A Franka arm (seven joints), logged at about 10 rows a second.
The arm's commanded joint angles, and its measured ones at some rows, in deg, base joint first. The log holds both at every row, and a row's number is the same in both.
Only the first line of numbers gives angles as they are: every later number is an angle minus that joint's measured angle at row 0.
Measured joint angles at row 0:
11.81 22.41 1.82 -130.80 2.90 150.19 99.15
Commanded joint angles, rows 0 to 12:
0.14 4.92 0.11 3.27 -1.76 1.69 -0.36
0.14 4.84 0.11 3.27 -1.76 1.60 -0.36
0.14 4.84 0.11 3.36 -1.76 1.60 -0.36
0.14 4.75 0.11 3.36 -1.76 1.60 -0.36
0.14 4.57 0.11 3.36 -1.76 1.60 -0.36
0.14 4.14 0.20 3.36 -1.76 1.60 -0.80
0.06 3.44 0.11 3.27 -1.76 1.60 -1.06
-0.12 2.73 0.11 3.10 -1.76 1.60 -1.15
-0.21 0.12 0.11 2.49 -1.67 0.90 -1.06
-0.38 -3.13 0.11 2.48 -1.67 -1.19 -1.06
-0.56 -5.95 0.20 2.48 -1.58 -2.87 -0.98
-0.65 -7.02 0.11 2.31 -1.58 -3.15 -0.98
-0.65 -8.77 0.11 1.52 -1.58 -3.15 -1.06
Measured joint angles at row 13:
-0.24 -5.19 0.03 3.57 -0.45 -2.19 -1.15
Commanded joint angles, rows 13 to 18:
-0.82 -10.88 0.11 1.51 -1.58 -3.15 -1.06
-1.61 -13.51 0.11 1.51 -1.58 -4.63 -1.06
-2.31 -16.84 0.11 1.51 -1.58 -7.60 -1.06
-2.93 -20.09 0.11 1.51 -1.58 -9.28 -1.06
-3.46 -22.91 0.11 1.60 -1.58 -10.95 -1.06
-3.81 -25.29 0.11 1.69 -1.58 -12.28 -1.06
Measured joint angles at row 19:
-2.83 -20.04 -0.29 3.22 -0.45 -9.83 -1.17
